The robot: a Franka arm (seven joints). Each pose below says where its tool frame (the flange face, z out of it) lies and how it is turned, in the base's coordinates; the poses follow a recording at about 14 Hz.
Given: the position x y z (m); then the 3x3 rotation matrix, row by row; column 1 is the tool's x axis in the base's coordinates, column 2 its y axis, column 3 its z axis. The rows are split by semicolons.
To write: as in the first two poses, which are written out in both.
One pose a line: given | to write
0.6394 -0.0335 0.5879; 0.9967 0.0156 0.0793; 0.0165 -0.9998 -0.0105; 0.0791 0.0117 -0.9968 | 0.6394 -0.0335 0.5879 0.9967 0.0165 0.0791 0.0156 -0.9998 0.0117
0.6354 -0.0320 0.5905; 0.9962 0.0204 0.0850; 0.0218 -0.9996 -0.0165; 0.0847 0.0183 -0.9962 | 0.6354 -0.0320 0.5905 0.9962 0.0218 0.0847 0.0204 -0.9996 0.0183
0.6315 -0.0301 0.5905; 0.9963 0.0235 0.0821; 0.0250 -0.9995 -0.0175; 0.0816 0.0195 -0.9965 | 0.6315 -0.0301 0.5905 0.9963 0.0250 0.0816 0.0235 -0.9995 0.0195
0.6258 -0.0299 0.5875; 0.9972 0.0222 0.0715; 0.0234 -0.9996 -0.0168; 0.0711 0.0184 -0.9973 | 0.6258 -0.0299 0.5875 0.9972 0.0234 0.0711 0.0222 -0.9996 0.0184
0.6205 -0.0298 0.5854; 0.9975 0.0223 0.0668; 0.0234 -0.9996 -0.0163; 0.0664 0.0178 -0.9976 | 0.6205 -0.0298 0.5854 0.9975 0.0234 0.0664 0.0223 -0.9996 0.0178
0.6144 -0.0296 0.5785; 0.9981 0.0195 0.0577; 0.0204 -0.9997 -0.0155; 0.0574 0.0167 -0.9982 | 0.6144 -0.0296 0.5785 0.9981 0.0204 0.0574 0.0195 -0.9997 0.0167
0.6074 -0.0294 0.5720; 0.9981 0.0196 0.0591; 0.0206 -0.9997 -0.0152; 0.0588 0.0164 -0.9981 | 0.6074 -0.0294 0.5720 0.9981 0.0206 0.0588 0.0196 -0.9997 0.0164
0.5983 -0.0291 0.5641; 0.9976 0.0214 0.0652; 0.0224 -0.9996 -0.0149; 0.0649 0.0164 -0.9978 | 0.5983 -0.0291 0.5641 0.9976 0.0224 0.0649 0.0214 -0.9996 0.0164
